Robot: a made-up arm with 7 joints.
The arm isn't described. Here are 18 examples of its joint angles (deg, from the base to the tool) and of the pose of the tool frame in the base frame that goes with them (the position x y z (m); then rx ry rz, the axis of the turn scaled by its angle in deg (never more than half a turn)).
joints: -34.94 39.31 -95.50 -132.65 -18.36 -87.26 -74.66
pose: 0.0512 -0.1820 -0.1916 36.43 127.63 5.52
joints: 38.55 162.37 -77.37 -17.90 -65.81 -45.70 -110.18
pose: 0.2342 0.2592 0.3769 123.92 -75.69 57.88
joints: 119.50 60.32 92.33 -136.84 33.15 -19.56 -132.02
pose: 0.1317 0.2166 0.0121 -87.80 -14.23 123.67
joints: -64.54 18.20 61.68 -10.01 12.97 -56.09 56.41
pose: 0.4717 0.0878 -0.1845 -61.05 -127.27 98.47
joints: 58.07 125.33 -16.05 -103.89 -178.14 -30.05 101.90
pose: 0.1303 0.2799 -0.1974 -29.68 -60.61 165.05
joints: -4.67 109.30 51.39 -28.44 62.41 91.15 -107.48
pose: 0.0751 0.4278 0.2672 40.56 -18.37 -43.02
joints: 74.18 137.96 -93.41 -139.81 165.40 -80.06 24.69
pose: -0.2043 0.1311 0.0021 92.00 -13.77 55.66
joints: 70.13 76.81 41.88 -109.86 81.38 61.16 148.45
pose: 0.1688 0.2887 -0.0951 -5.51 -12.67 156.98
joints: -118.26 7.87 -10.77 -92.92 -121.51 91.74 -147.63
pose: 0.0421 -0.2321 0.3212 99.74 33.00 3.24
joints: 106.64 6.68 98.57 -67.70 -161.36 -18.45 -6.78
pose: -0.3858 0.1246 0.2151 -36.85 120.38 -60.18
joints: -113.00 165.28 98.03 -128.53 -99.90 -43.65 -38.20
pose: -0.1733 -0.1417 -0.1748 41.04 129.73 112.59
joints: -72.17 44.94 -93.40 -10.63 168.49 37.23 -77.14
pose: 0.4589 0.2174 -0.0808 -0.29 -58.06 -24.34
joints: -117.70 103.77 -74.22 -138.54 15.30 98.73 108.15
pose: 0.1795 -0.0668 0.1567 7.78 -123.27 41.00
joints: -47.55 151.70 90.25 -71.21 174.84 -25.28 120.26
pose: -0.3310 -0.0446 0.3042 -134.95 43.95 -58.82
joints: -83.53 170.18 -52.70 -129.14 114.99 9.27 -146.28
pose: 0.0794 0.1507 0.2246 135.36 -2.49 -99.39
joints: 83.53 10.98 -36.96 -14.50 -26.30 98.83 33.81
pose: -0.4891 -0.0742 -0.1404 44.29 136.95 -47.12
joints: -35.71 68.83 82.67 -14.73 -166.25 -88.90 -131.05
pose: 0.1745 0.4788 -0.0690 -47.35 -10.35 117.10
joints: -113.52 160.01 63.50 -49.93 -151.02 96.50 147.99
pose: -0.4645 0.1460 -0.0442 -55.56 -29.90 -23.79
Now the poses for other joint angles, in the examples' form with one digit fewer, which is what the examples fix.
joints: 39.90 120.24 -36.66 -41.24 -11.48 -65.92 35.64
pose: 0.098 0.487 0.047 10.4 5.9 -69.2
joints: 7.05 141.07 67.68 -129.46 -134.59 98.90 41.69
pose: 0.134 -0.159 0.189 -26.7 62.0 -28.2
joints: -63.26 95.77 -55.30 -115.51 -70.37 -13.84 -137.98
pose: 0.323 0.040 0.049 -51.9 -53.3 6.8
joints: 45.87 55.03 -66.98 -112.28 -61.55 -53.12 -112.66
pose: -0.113 -0.052 -0.316 -28.8 106.5 86.0
